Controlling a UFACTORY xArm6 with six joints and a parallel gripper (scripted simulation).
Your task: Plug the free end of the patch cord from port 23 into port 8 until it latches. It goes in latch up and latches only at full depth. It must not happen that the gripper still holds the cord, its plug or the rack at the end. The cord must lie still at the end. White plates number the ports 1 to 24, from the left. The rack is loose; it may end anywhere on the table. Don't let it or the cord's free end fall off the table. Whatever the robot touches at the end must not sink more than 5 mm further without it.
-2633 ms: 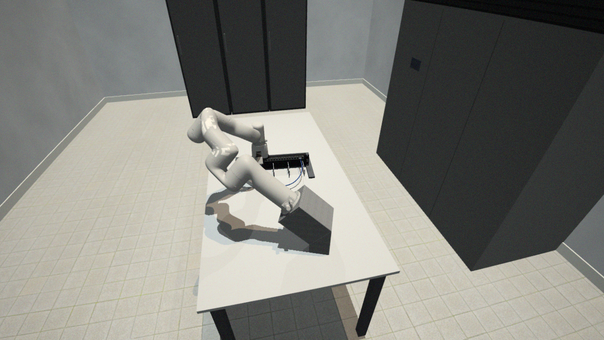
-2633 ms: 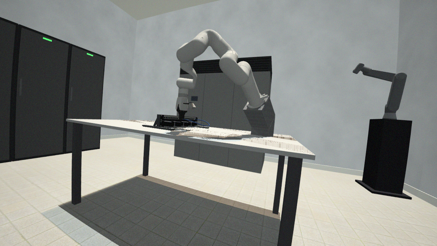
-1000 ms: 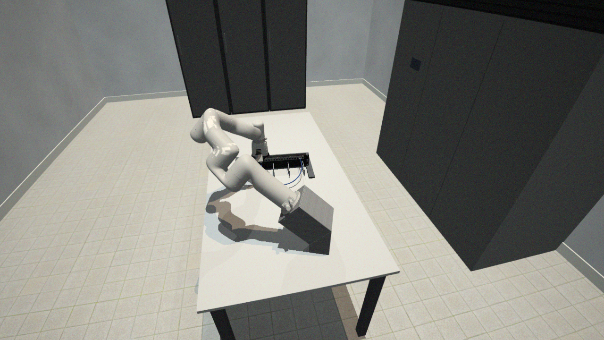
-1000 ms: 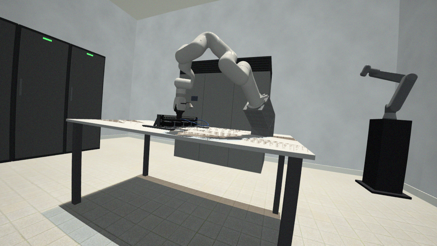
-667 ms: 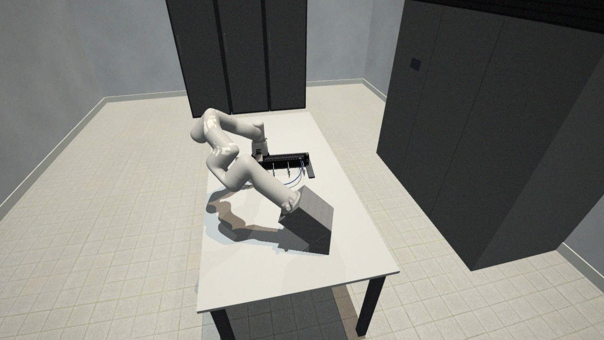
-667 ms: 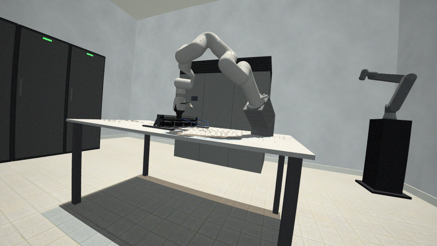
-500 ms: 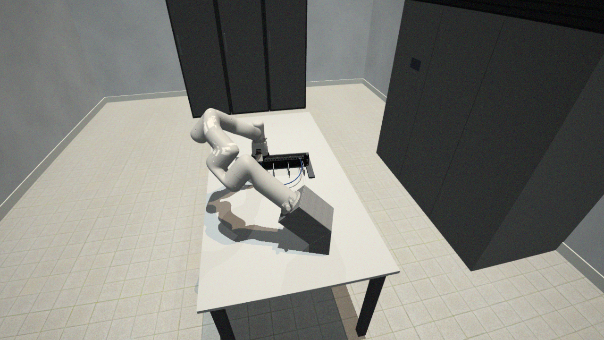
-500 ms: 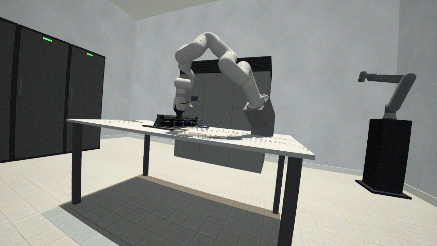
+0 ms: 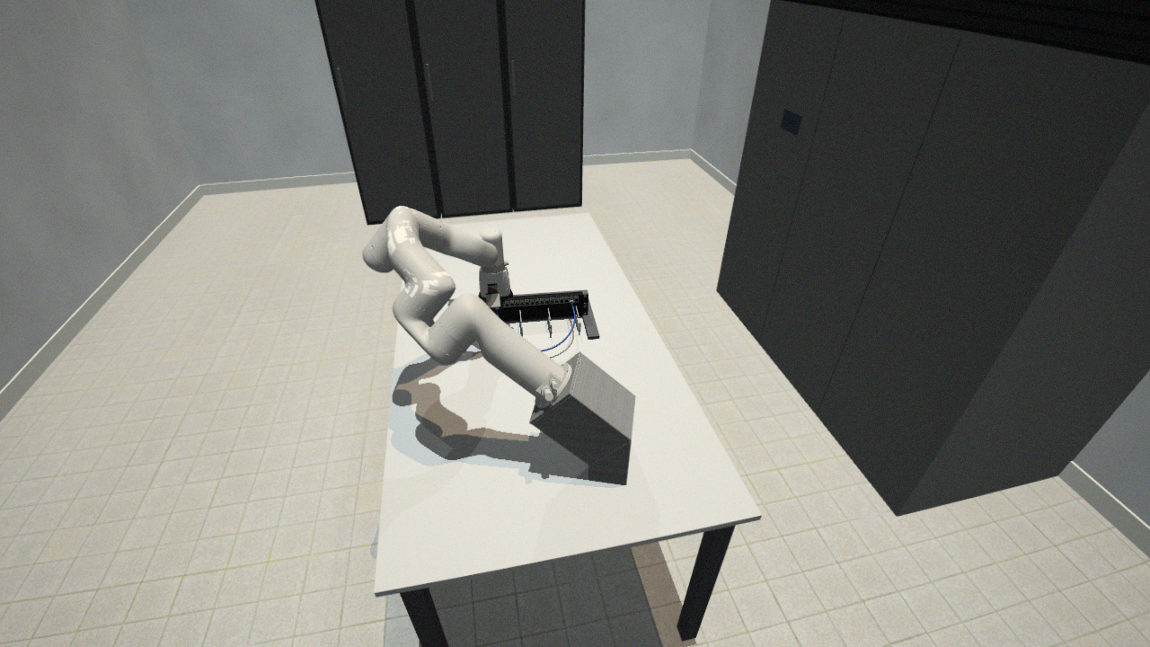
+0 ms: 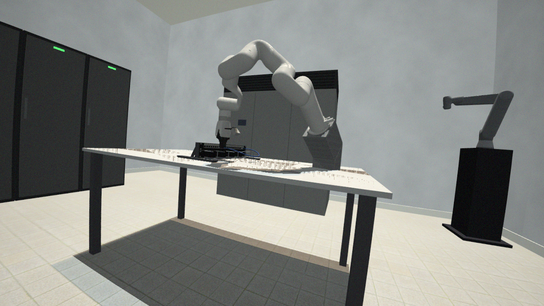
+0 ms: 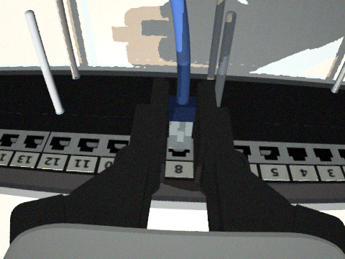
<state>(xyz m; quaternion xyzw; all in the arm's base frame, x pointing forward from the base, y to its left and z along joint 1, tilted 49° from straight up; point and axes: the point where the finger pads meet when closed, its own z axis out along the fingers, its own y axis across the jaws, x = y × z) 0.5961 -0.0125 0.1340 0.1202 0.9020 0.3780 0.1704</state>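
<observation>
Now: the patch cord plug 2 cm ahead of my hand and 1 cm below it.
</observation>
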